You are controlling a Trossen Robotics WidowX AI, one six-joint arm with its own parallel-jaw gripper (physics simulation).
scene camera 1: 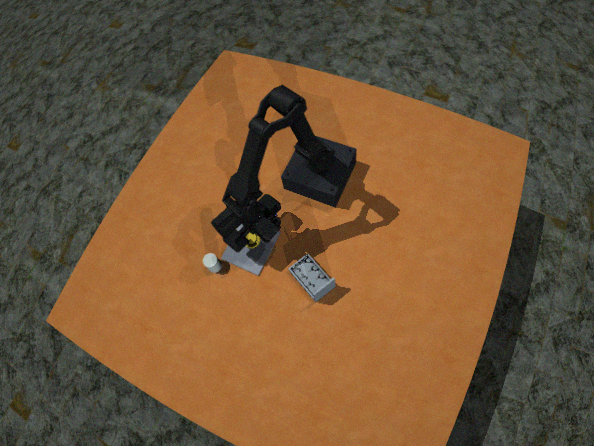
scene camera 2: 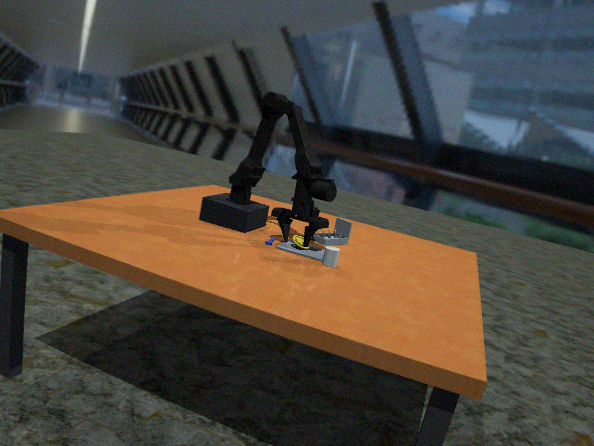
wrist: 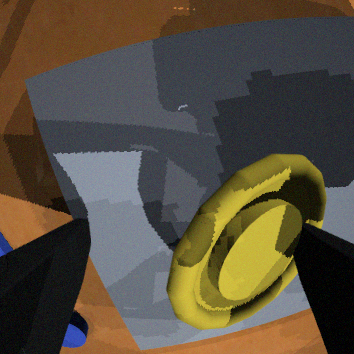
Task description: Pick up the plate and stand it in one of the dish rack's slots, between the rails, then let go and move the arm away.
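There is a grey dish rack [scene camera 1: 312,278] resting on the table, though in the wrist view the rack is out of frame. A grey mat [scene camera 1: 250,259] is here too, and the wrist view has the mat [wrist: 138,137] as well. I see a yellow plate [wrist: 235,256]. As for my gripper [scene camera 1: 255,234], I find it again in scene camera 2, where the gripper [scene camera 2: 295,244] is visible, and in the wrist view I see the gripper [wrist: 194,235] too.
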